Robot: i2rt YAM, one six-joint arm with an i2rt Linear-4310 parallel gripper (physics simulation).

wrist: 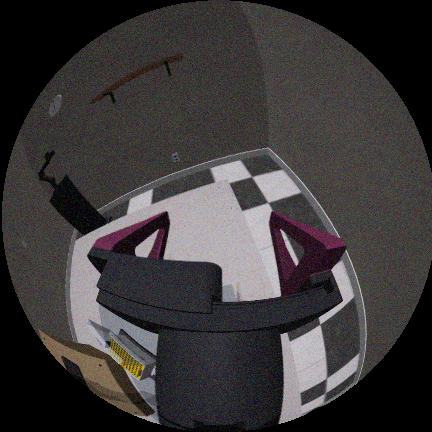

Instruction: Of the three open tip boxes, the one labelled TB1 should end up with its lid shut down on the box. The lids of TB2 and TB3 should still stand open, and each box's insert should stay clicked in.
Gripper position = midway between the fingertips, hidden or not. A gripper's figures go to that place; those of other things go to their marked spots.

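My gripper (219, 216) is 13 cm from the lens. A grey mat (147, 339) is 40 cm from the lens, and a tip box (148, 370) is 41 cm from the lens.
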